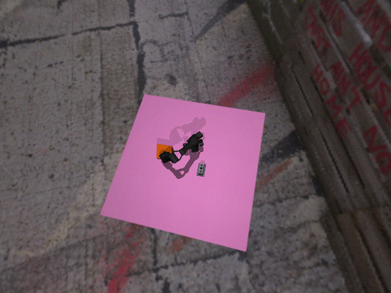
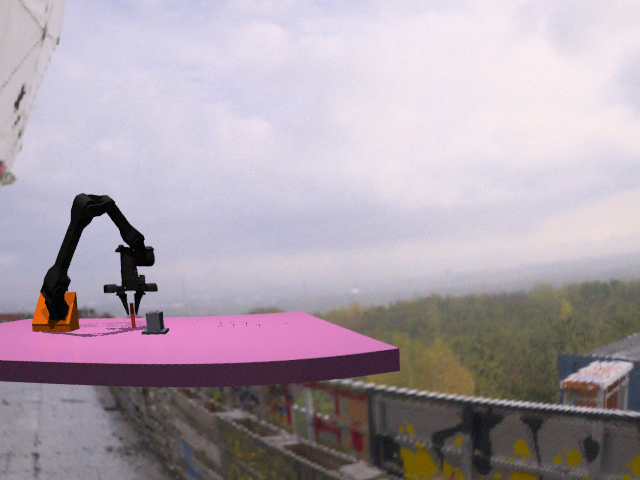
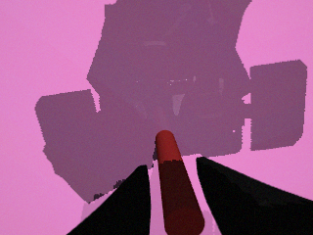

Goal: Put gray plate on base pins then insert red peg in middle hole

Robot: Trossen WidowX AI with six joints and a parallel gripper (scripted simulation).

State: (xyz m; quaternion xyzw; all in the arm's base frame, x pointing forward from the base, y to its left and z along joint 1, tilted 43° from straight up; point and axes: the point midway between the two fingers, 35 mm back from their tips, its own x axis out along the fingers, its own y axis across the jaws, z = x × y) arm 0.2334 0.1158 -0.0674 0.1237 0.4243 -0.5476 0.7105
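Now: the gray plate 120 mm ahead of my gripper tip and 190 mm to the right of it. From my gripper tip the other things lie so: pin base (120 mm ahead, 180 mm to the right, 30 mm below); red peg (right at my gripper tip).
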